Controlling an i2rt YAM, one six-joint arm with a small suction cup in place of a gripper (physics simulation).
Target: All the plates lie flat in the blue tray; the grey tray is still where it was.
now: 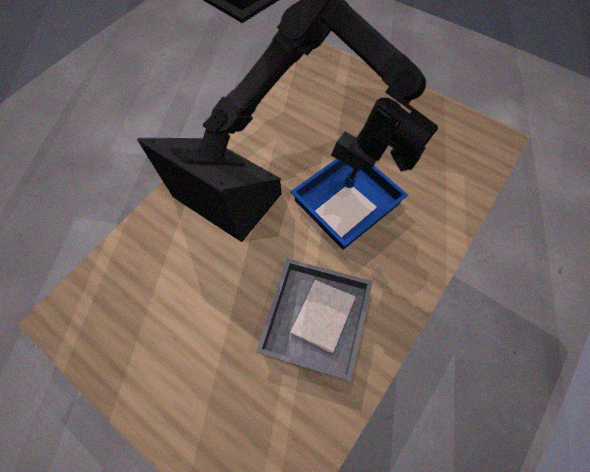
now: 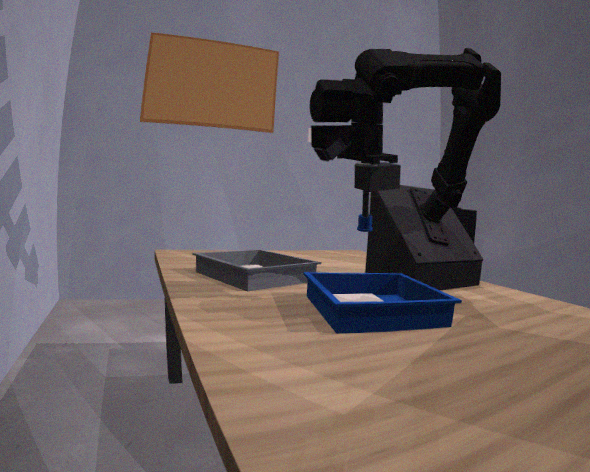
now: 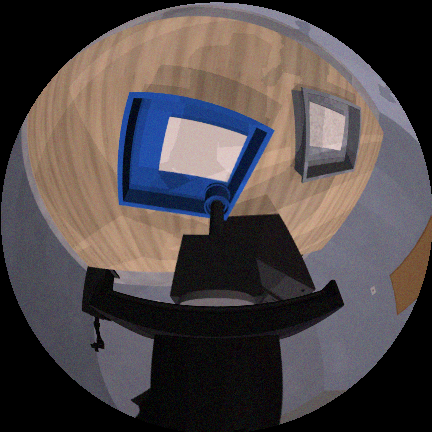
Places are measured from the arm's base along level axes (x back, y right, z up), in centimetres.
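Pixels of known places: hand, tool point: (image 1: 348,183) (image 2: 364,229) (image 3: 216,194); arm's base, link origin: (image 1: 209,159) (image 2: 428,216).
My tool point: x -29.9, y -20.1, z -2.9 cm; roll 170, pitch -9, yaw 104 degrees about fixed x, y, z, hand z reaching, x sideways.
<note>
Ahead of a thing's pixels: the offset from my tool point to its top centre. Level surfaces: height alone.
A pale plate @[dx +0.0, dy -0.7, dz -14.2 cm] (image 1: 345,212) (image 2: 357,298) (image 3: 200,150) lies inside the blue tray @[dx +1.4, dy -3.6, dz -10.1 cm] (image 1: 375,190) (image 2: 395,315) (image 3: 147,145) and looks flat on its floor. Another pale, speckled plate @[dx -16.1, dy +26.5, dz -13.1 cm] (image 1: 324,317) (image 2: 252,266) (image 3: 326,127) lies flat in the grey tray @[dx -15.4, dy +28.5, dz -10.1 cm] (image 1: 281,320) (image 2: 225,272) (image 3: 299,135); whether more lie under it I cannot tell. The grey tray stands apart from the blue one. My suction cup (image 1: 350,183) (image 2: 365,223) (image 3: 217,195) is open, bears no plate, and hangs above the blue tray's side nearer my base, clear of its plate.
My black arm base (image 1: 215,200) (image 2: 425,250) stands on the wooden table @[dz -15.1 cm] (image 1: 175,300) (image 2: 400,380) (image 3: 90,125), beside the blue tray. Both trays have raised walls. A brown board (image 2: 210,82) hangs on the wall behind the table.
</note>
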